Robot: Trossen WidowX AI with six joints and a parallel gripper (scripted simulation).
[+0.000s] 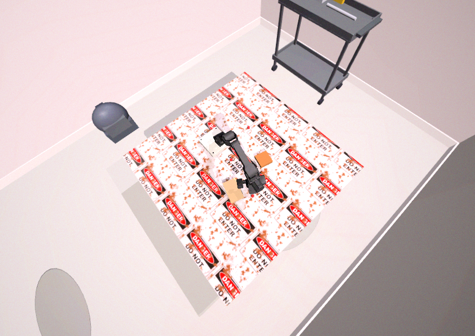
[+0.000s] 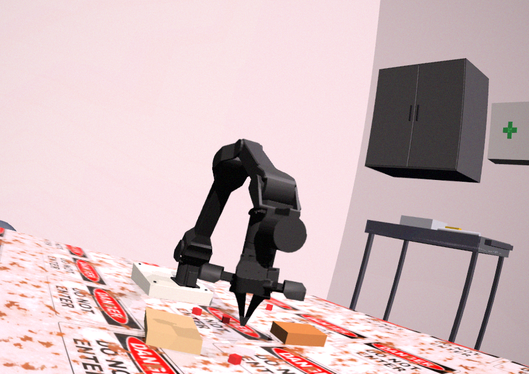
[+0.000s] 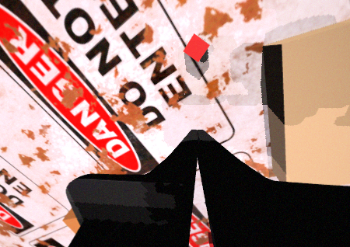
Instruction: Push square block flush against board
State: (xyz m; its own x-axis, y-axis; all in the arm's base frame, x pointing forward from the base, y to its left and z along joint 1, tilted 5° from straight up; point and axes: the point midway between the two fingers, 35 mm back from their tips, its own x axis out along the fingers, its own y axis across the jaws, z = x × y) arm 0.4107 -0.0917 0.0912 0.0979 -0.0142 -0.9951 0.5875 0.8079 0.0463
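My gripper tip is now 22 cm to the right of the orange square block, 9 cm past it and 5 cm above it. The rest, counted from my gripper tip: pale yellow board: 10 cm to the right, 8 cm behind, 5 cm below.
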